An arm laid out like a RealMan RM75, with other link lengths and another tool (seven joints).
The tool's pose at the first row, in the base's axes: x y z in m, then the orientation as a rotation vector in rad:
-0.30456 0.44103 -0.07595 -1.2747 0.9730 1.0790
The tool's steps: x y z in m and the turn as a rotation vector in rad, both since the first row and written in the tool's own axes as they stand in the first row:
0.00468 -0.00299 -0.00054 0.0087 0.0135 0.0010
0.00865 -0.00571 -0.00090 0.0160 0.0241 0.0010
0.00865 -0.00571 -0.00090 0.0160 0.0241 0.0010
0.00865 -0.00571 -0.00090 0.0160 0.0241 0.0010
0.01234 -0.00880 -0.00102 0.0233 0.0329 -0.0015
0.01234 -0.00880 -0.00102 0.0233 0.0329 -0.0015
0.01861 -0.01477 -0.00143 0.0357 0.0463 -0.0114
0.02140 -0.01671 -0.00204 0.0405 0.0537 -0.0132
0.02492 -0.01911 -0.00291 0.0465 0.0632 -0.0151
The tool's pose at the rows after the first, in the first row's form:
-0.30054 0.44086 -0.07982 -1.2760 0.9876 1.0671
-0.29696 0.44082 -0.08305 -1.2769 0.9986 1.0568
-0.29696 0.44082 -0.08305 -1.2769 0.9986 1.0568
-0.29696 0.44082 -0.08305 -1.2769 0.9986 1.0568
-0.29308 0.44100 -0.08590 -1.2775 1.0065 1.0456
-0.29308 0.44100 -0.08590 -1.2775 1.0065 1.0456
-0.28580 0.44112 -0.09060 -1.2795 1.0144 1.0230
-0.28324 0.44073 -0.09289 -1.2809 1.0206 1.0146
-0.28006 0.44014 -0.09579 -1.2827 1.0288 1.0041

